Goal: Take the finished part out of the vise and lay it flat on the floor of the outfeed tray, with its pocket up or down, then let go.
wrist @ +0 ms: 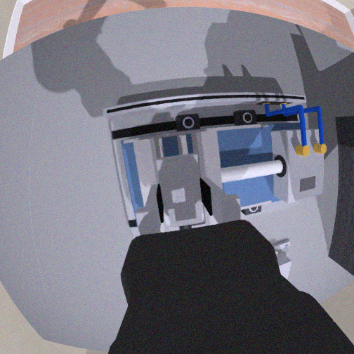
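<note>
The finished part [179, 168], a grey block with a light square patch, is in the middle of the wrist view. My gripper [180, 192] is shut on it, with one black finger pad against each side. Seen from above, the part lies between the left jaw [145, 172] and the right jaw [210, 150] of the vise [305, 170]. Whether it touches the jaws or its underside is clear of the vise cannot be told; its lower end is partly hidden by the black gripper body. The outfeed tray cannot be made out in this view.
Two blue bent handles [303, 125] [321, 125] with yellow ends stand at the vise's right end. A white rod [250, 171] runs to the right jaw. A small metal piece [283, 252] shows below right. A dark object [345, 200] is at the right edge, and a reddish wood-grained surface [200, 6] at the top.
</note>
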